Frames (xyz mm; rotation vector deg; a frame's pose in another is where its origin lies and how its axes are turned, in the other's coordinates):
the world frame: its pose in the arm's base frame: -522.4 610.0 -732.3 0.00 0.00 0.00
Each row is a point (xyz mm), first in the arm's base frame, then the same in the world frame.
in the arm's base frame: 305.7 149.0 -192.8
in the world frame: 828.1 -461.0 539.5
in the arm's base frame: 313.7 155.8 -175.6
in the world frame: 836.1 -454.2 556.7
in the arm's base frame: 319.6 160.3 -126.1
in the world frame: 842.0 -449.7 606.2
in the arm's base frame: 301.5 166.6 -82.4
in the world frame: 823.9 -443.4 649.9
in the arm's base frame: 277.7 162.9 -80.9
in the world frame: 800.1 -447.1 651.4
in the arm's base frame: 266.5 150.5 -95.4
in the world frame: 788.9 -459.5 636.9
